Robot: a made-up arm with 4 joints. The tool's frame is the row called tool.
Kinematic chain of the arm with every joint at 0, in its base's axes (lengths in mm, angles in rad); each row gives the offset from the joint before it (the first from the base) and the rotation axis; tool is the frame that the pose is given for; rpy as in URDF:
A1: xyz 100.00 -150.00 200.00 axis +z
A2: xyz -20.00 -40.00 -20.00 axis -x
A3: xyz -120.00 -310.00 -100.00 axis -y
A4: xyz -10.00 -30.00 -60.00 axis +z
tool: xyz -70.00 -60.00 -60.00 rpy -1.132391 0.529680 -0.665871
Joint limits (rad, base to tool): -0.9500..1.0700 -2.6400..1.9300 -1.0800..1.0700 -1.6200..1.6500
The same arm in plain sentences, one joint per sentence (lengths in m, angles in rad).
The arm has four revolute joints in a row. What follows holds with every joint at zero, and every direction is one of the base frame's. The first joint sits 0.1 m along +x and 0.15 m along -y and 0.2 m along +z from the base frame's origin and turns about +z, from -0.95 to 1.07 rad. The second joint sits 0.02 m along -x and 0.04 m along -y and 0.02 m along -z from the first joint and turns about -x, from -2.64 to 1.93 rad. The third joint sits 0.12 m along -x and 0.31 m along -y and 0.1 m along -z from the second joint and turns about -y, from -1.08 to 1.07 rad. The fourth joint sits 0.01 m along -x and 0.03 m along -y and 0.06 m along -z from the third joint and turns about +z, from -1.62 to 1.65 rad. The tool frame, which is the frame that the pose is given for, sits 0.07 m along -x and 0.06 m along -y and 0.06 m along -z from the fourth joint; its axes are the base frame's turned by roll -1.1324, pitch 0.5297 and yaw -0.6659 rad (as in URDF: about the fixed x, then y, then z).
